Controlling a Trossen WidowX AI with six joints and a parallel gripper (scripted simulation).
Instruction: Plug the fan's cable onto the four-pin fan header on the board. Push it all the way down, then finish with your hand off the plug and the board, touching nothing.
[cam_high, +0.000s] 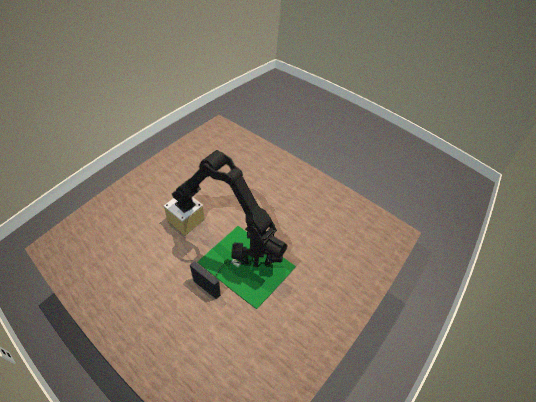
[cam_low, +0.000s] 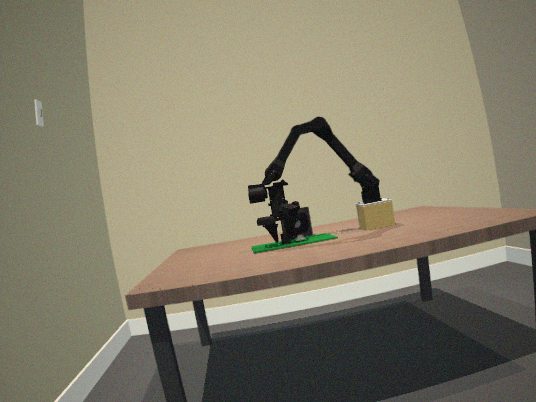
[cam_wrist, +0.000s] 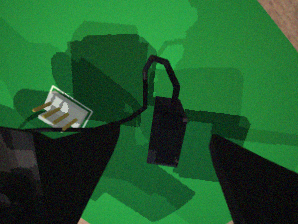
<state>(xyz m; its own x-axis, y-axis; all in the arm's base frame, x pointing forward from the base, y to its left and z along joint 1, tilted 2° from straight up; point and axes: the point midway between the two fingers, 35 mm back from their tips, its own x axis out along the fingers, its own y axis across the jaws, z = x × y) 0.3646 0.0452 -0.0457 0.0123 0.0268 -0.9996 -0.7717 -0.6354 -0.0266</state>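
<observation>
Right now my gripper tip is 10 mm to the right of the dark plug, 10 mm below it and 10 mm past it. Also, from my gripper tip: white four-pin header 60 mm behind, 50 mm to the right, 20 mm below; then green board 30 mm below, 30 mm behind, 20 mm to the right; then black fan 200 mm to the right, 60 mm behind, 40 mm above.
</observation>
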